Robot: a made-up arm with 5 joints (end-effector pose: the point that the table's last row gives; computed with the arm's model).
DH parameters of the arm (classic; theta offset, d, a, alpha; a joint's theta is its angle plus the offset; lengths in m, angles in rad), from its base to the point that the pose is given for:
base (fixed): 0 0 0.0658 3.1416
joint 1: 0 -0.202 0.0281 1.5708
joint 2: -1.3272 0 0.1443 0
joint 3: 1.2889 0 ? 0
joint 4: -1.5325 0.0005 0 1.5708
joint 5: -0.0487 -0.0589 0 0
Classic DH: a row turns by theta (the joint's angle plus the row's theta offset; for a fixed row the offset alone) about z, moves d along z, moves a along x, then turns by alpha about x.
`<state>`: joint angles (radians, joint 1 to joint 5).
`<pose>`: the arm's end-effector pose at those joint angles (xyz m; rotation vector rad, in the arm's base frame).
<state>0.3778 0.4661 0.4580 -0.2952 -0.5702</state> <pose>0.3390 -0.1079 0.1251 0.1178 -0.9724 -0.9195</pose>
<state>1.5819 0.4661 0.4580 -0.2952 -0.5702</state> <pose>0.0630 -0.2937 0.1251 -0.5306 -1.0155 -2.0059</pose>
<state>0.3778 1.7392 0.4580 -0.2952 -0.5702</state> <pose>0.0962 -0.0115 -0.0745 -0.0415 0.3427 -0.9873</pose>
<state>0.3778 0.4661 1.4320 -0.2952 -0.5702</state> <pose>0.1258 -0.0233 0.0648 -0.0040 0.0332 -0.9966</pose>
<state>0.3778 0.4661 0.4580 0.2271 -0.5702</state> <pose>0.3170 -0.0992 0.1060 0.0526 -0.4341 -0.9815</pose>
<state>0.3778 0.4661 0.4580 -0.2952 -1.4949</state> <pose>0.3390 -0.1079 0.1251 0.6013 -0.9119 -1.7582</pose>
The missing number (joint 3, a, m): 0.1959
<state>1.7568 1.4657 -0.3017 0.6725 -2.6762</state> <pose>0.0219 -0.2359 -0.0516 0.1420 -0.2701 1.7896</pose>
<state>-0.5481 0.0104 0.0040 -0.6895 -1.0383</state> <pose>0.3269 0.1600 0.3832 1.6501 -1.5472 -0.2893</pose>
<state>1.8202 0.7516 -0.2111 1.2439 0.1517</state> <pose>-0.0098 -0.2990 0.1287 0.1986 0.1386 -1.7100</pose>
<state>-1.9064 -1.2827 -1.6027 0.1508 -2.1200</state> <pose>0.1778 -0.3227 0.3408 -1.7698 -0.8918 -0.1705</pose>
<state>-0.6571 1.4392 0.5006 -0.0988 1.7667</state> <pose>0.1385 0.0567 -0.0562 0.1748 0.2980 2.3573</pose>
